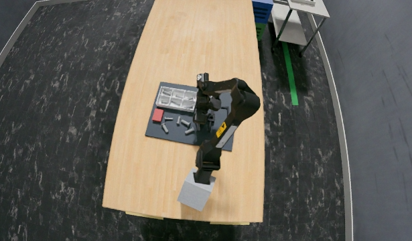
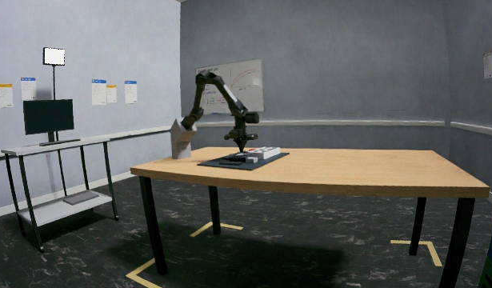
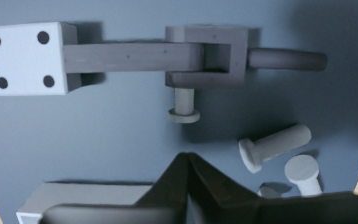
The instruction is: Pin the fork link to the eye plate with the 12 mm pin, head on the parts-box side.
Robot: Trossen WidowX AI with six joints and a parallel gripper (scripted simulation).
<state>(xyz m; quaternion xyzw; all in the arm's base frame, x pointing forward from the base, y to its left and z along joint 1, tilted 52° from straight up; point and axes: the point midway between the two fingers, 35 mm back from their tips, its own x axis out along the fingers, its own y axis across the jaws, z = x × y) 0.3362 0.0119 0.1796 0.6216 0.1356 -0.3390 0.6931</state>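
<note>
The eye plate is 10 mm behind my hand, 50 mm to the right of it and 60 mm below it. Also, from my hand: long dark bar (10 mm behind, 130 mm to the right, 70 mm below); then pin (60 mm behind, 30 mm to the left, 60 mm below); then dark mat (20 mm ahead, 40 mm to the left, 80 mm below).
</note>
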